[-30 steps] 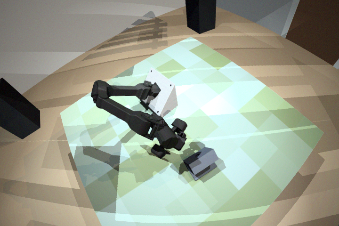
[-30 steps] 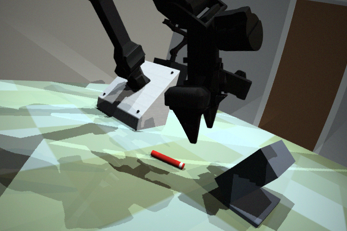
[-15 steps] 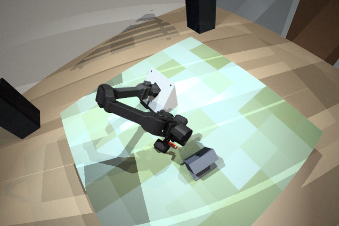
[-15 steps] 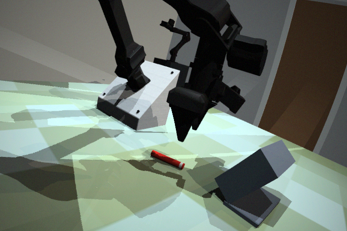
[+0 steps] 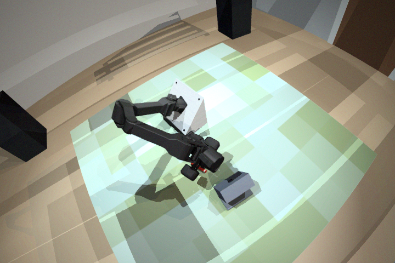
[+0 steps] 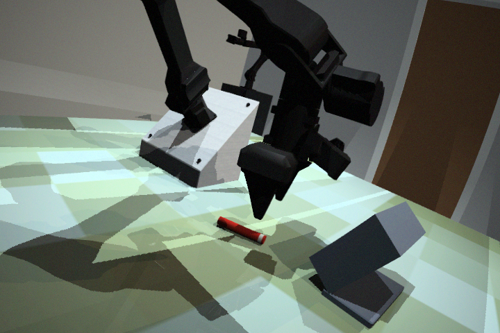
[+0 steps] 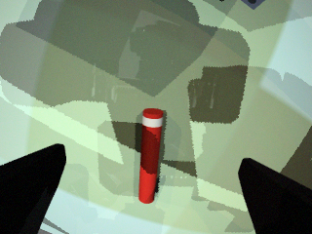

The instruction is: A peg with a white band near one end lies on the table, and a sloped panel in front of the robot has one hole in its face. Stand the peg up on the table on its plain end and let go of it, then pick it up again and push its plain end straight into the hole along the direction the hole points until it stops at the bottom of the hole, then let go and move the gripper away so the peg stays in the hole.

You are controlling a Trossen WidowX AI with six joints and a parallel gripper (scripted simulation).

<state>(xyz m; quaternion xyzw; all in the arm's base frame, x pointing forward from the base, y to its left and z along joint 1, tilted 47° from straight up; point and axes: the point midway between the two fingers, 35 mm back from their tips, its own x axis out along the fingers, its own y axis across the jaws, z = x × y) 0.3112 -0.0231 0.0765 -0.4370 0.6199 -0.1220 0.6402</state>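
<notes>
My gripper tip is now 5 cm above the peg and 1 cm past it. The rest, counted from my gripper tip: sloped panel: 15 cm ahead, 5 cm to the left, 1 cm above; then flat foot: 17 cm ahead, 6 cm below, 5 cm to the left.
</notes>
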